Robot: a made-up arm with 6 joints.
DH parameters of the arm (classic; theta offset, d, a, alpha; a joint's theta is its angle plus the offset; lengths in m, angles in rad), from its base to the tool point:
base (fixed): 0 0.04 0 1.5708
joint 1: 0 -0.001 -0.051 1.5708
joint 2: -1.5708 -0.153 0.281 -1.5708
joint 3: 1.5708 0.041 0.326 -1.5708
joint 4: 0 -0.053 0.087 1.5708
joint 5: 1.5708 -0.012 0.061 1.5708
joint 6: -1.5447 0 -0.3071 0
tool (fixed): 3.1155 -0.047 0 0
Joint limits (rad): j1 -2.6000..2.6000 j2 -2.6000..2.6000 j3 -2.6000..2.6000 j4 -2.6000..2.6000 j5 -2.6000..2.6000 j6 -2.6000..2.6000
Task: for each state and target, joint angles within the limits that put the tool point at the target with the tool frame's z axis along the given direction. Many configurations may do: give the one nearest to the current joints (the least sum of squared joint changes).
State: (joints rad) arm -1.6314 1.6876 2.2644 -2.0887 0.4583 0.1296
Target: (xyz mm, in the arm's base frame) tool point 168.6 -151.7 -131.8 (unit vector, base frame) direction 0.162 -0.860 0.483
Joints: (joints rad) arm -1.1545 2.0294 2.4467 -1.8722 -0.1879 -0.2074
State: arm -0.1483 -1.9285 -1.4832 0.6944 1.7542 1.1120
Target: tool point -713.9 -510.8 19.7 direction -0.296 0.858 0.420
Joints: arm 0.4420 -2.0784 -1.5429 1.1806 2.6000 1.2230
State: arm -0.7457 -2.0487 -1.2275 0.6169 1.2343 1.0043
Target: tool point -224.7 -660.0 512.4 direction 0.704 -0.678 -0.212
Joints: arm -1.1766 -2.4370 -1.4047 1.2034 0.5530 1.1198
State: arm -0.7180 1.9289 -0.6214 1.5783 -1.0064 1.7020
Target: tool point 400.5 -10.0 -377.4 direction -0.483 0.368 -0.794
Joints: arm -1.5437 1.1688 -0.5324 1.4727 -1.5374 1.5972
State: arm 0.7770 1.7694 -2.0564 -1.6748 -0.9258 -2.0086
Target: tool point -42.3 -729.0 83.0 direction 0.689 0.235 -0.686
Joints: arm 1.1542 2.3121 -1.9808 -1.8756 -1.5058 -1.8637
